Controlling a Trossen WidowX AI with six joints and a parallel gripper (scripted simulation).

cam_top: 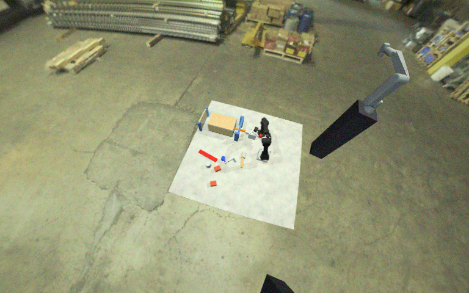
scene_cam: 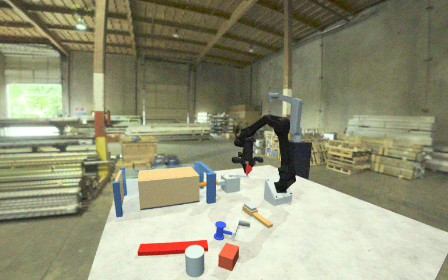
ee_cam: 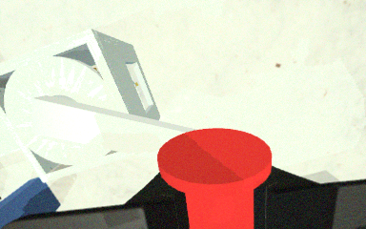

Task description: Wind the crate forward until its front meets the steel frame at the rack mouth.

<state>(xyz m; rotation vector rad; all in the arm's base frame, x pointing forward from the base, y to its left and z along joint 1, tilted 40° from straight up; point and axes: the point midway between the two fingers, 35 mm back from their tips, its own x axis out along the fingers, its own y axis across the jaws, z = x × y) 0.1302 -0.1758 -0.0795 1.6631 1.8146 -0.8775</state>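
Now: the red-knobbed winch handle 4 cm ahead of my gripper tip, 1 cm to the right of it and 1 cm below it. From my gripper tip the other things lie so: blue frame: 25 cm ahead, 1 cm to the right; red knob: 2 cm above; grey winch: 8 cm ahead, 4 cm to the right, 8 cm below.
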